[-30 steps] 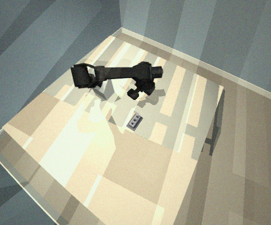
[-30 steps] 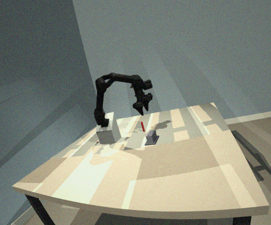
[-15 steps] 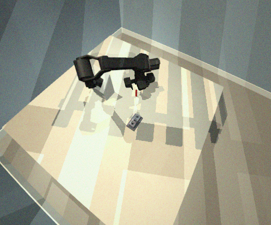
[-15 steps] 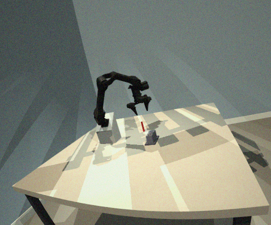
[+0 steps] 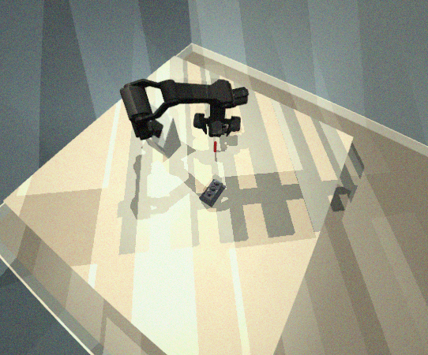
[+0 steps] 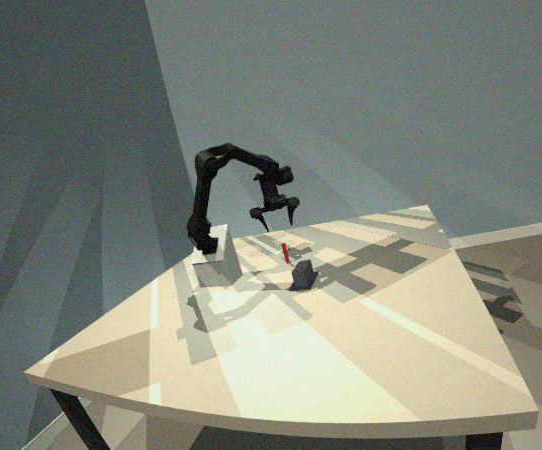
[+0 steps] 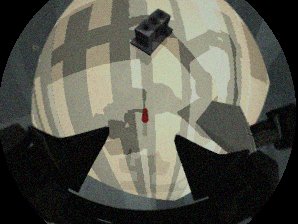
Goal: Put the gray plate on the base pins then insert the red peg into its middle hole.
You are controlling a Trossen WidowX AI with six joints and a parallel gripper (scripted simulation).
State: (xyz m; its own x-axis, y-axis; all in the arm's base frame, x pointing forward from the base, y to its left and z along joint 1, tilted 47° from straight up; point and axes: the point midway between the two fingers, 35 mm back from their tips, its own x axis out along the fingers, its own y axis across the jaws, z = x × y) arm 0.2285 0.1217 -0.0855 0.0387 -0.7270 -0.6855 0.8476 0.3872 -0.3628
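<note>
Now: gripper tip 100 mm above the red peg. From my gripper tip the other things lie so: dark base (130 mm ahead, 190 mm to the right, 130 mm below); gray plate (130 mm ahead, 190 mm to the right, 90 mm below).
</note>
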